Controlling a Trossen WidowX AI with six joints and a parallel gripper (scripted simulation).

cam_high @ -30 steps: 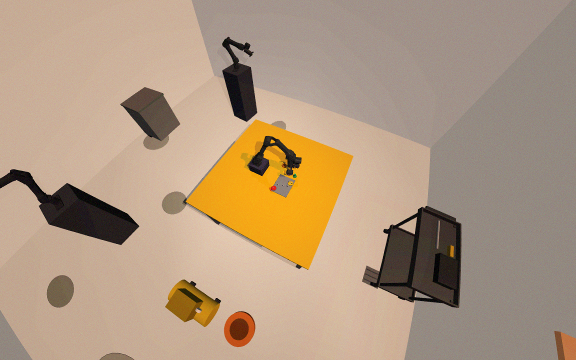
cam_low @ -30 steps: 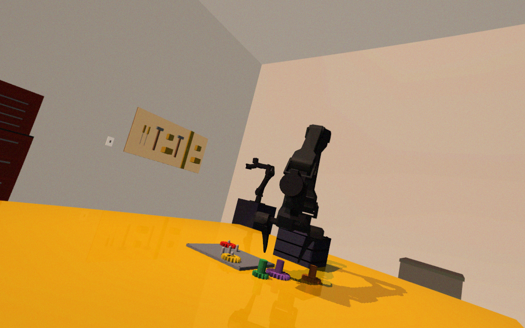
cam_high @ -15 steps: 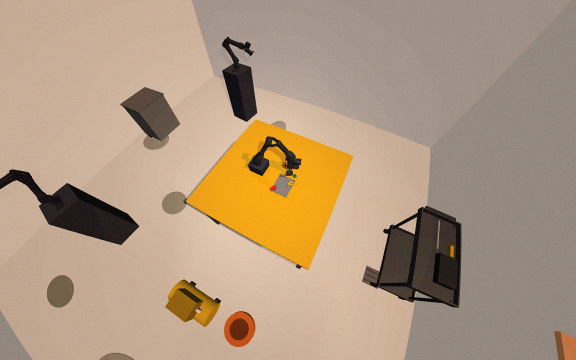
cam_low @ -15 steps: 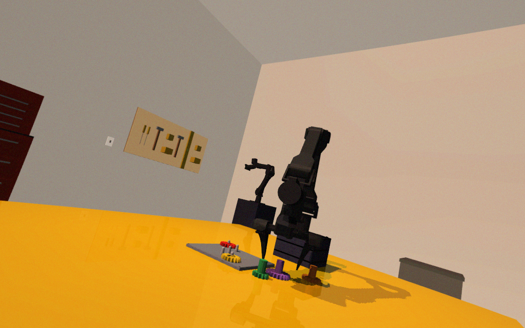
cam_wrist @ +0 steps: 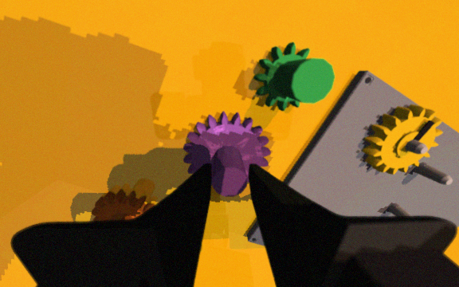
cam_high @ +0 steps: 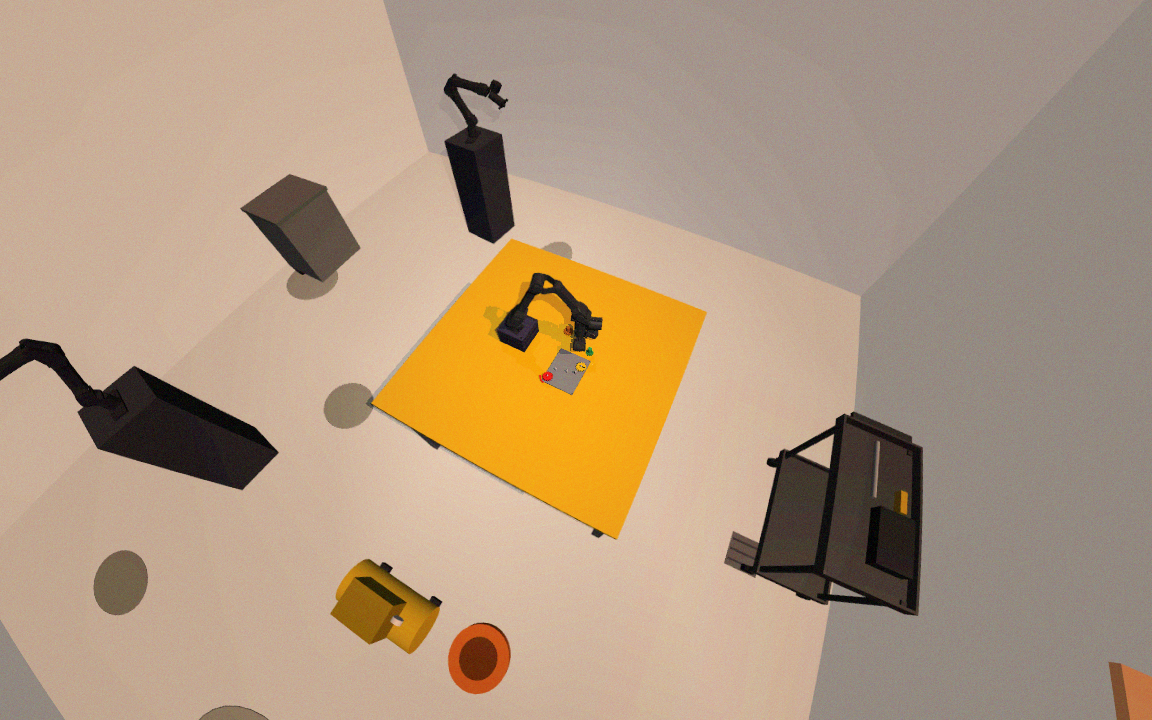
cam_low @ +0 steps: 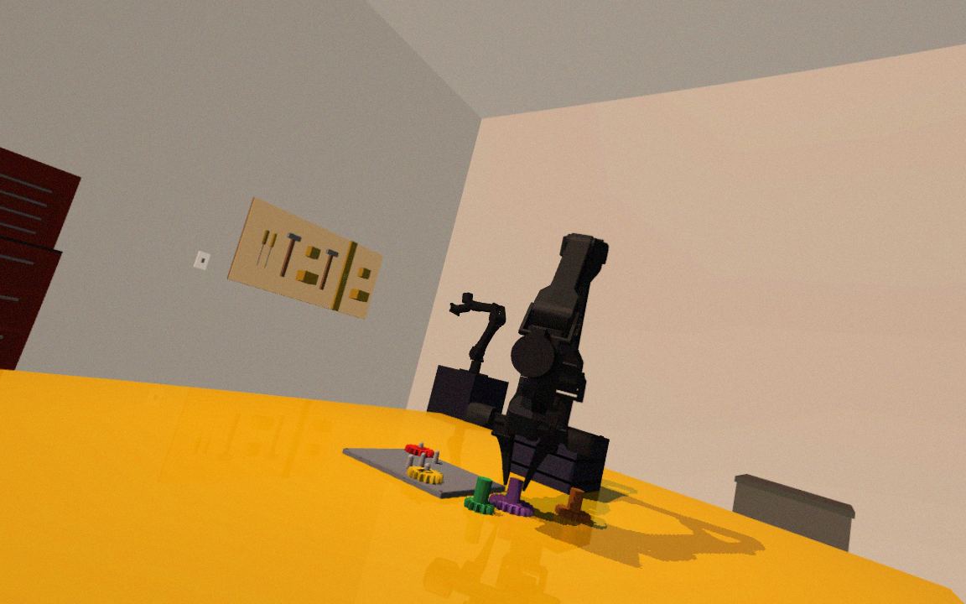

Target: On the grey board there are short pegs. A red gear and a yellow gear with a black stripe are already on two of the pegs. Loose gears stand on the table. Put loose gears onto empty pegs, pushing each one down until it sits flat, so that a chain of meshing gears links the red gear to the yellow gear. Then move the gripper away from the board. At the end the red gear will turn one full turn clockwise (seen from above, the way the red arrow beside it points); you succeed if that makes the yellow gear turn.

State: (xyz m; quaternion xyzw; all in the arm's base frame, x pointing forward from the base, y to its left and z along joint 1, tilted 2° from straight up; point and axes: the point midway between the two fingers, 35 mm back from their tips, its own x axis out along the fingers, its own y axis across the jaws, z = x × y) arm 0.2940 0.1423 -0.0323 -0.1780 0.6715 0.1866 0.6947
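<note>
My gripper tip is now 30 mm past the red gear, 240 mm to the left of it and 10 mm above it. From my gripper tip the other things lie so: green gear 70 mm ahead, 10 mm below; orange gear 100 mm behind, 50 mm to the left, 10 mm below; purple gear 10 mm below.
</note>
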